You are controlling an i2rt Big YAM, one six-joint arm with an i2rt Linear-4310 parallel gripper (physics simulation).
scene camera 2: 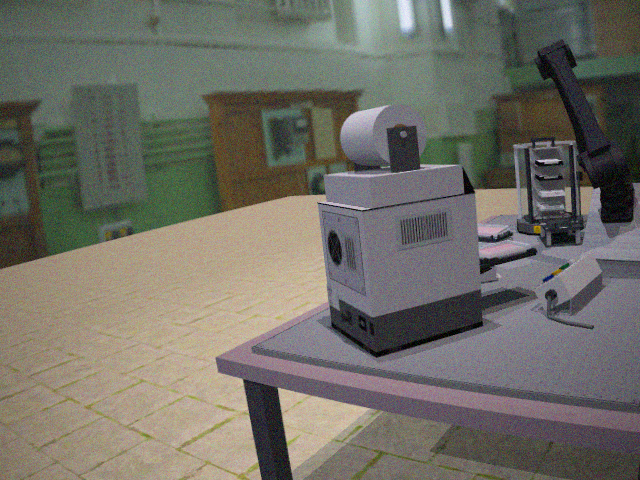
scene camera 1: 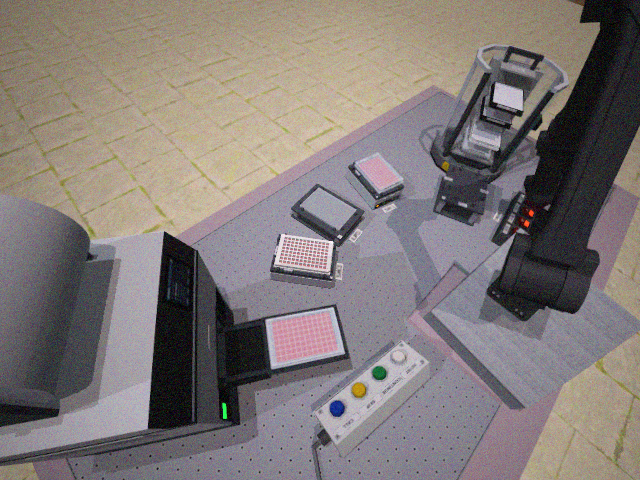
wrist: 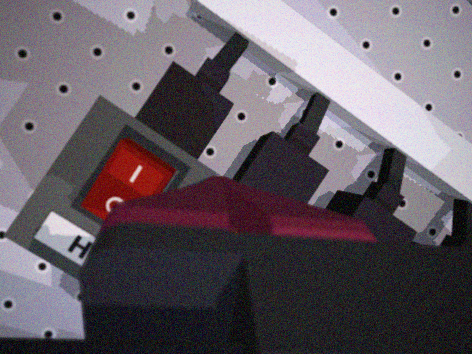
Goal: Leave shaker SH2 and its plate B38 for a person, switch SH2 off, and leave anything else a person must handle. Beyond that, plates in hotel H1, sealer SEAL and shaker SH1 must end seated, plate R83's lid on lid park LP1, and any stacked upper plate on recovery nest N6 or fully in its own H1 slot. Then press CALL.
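Places are measured from the arm's base along level axes (x back, y right, z up), in centimetres.
Pixels of known places: gripper, fingertip midpoint: (scene camera 1: 534, 211) (wrist: 216, 191); arm's base, origin of the base link: (scene camera 2: 617, 204) (scene camera 1: 525, 283).
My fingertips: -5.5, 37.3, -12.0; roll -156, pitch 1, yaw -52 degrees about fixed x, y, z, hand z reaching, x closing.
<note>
For each thing: its top centre in the pictures, then the offset to it from my fingertips, as dx, dy, dz. "*": a spot on its surface instead.
- red rocker switch, surface spot: (wrist: 126, 173) * -1.7, +2.9, +0.7
- pink lidded plate, middle of its top: (scene camera 1: 379, 169) (scene camera 2: 486, 227) -38.3, -27.6, +3.3
- white-rimmed pink well plate, middle of its top: (scene camera 1: 304, 252) -31.4, -61.6, +2.5
- hotel tower, middle of its top: (scene camera 1: 527, 57) (scene camera 2: 545, 137) -27.2, +9.4, +29.5
- sealer, middle of its top: (scene camera 2: 384, 106) -29.3, -97.6, +41.1
- pink plate, middle of its top: (scene camera 1: 304, 335) (scene camera 2: 499, 246) -16.1, -74.9, +8.2
- black-framed grey nest, surface spot: (scene camera 1: 328, 210) * -38.2, -47.4, +0.1
- button box, middle of its top: (scene camera 1: 380, 391) (scene camera 2: 569, 262) -0.6, -70.6, +3.9
In the wrist view my gripper (wrist: 216, 191) is shut, with nothing in it. Its maroon fingertips sit low over a grey switch strip (wrist: 90, 140) (scene camera 1: 510, 216). A red rocker switch (wrist: 126, 173) marked I and O shows just left of the tips, above a label starting with H. The switch to its right is hidden under the fingertips. Three black plugs (wrist: 185, 105) (wrist: 284, 165) sit behind the strip. On the table a pink lidded plate (scene camera 1: 379, 172) sits on a small base. A white-rimmed pink well plate (scene camera 1: 304, 253) rests on another base.
The hotel tower (scene camera 1: 477, 157) (scene camera 2: 528, 186) holds several plates at the back right. The sealer (scene camera 1: 137, 329) (scene camera 2: 399, 252) has a pink plate (scene camera 1: 304, 335) on its open drawer. A black-framed grey nest (scene camera 1: 328, 210) lies mid-table. A button box (scene camera 1: 347, 419) stands in front. My arm (scene camera 1: 537, 267) rises at the right.
</note>
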